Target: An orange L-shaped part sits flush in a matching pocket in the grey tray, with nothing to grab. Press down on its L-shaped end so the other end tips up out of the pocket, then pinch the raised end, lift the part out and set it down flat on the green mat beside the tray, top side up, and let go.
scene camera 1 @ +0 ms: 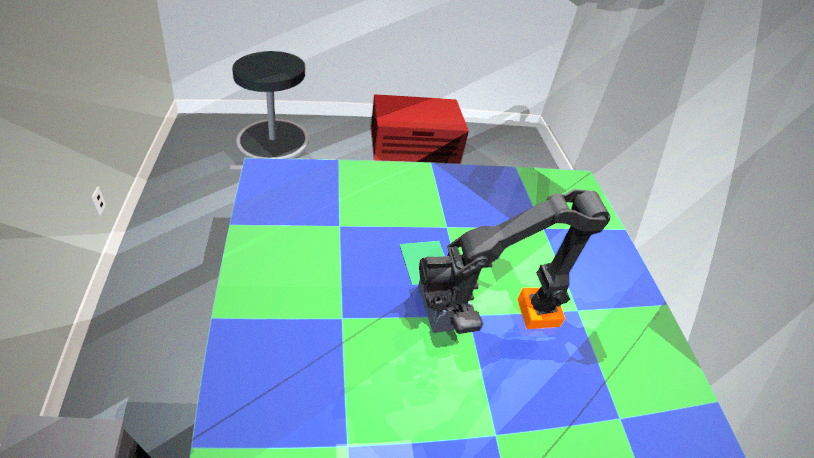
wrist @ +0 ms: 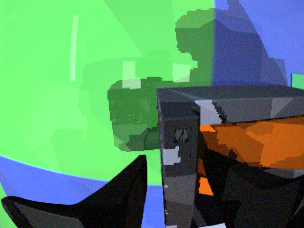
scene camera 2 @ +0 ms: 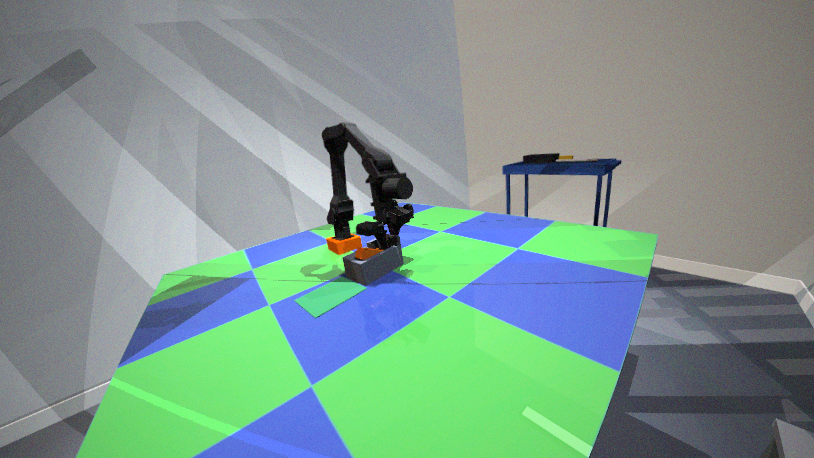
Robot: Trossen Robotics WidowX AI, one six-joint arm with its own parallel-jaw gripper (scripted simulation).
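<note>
I can see my gripper (scene camera 1: 450, 317), and the same gripper is visible to me in the wrist view (wrist: 175, 158) and again in scene camera 2 (scene camera 2: 390, 247).
</note>
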